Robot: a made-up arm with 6 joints.
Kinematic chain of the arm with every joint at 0, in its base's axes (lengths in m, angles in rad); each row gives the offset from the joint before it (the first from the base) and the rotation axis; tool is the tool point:
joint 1: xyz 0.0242 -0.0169 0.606 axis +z
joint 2: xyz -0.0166 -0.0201 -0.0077 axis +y
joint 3: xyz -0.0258 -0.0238 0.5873 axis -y
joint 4: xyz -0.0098 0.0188 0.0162 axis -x
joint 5: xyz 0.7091 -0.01 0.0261 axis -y
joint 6: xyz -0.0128 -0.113 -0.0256 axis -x
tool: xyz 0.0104 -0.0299 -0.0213
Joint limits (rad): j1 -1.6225..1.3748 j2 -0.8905..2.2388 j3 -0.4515..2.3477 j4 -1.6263..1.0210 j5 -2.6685..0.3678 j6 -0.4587..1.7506
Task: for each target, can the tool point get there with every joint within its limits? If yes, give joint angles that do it. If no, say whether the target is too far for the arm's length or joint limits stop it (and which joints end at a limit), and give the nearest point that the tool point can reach.
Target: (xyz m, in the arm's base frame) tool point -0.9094 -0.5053 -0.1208
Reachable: no: joint limits stop it (at a limit: joint 1, joint 5) | nearest point -0.1973 -0.5422 -0.1208 | short by 0.713 m
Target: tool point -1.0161 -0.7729 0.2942
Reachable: no: joint limits stop it (at a limit: joint 2, joint 3, joint 4, joint 5) | nearest point -0.9102 -0.6959 0.7004 | short by 0.427 m
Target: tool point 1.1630 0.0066 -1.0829
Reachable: no: too far | nearest point 0.8181 -0.0005 -0.3971 | short by 0.768 m
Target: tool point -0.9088 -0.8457 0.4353
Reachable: no: joint limits stop it (at a limit: joint 2, joint 3, joint 4, joint 5) | nearest point -0.8396 -0.7842 0.7005 | short by 0.281 m
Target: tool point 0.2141 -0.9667 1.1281
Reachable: yes | joints -1.1869 0.5504 0.6097 -0.3199 -0.6824 0.6892
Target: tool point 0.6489 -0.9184 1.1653
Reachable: yes | joints -0.8198 1.4285 2.0011 0.6292 -0.2195 0.2926
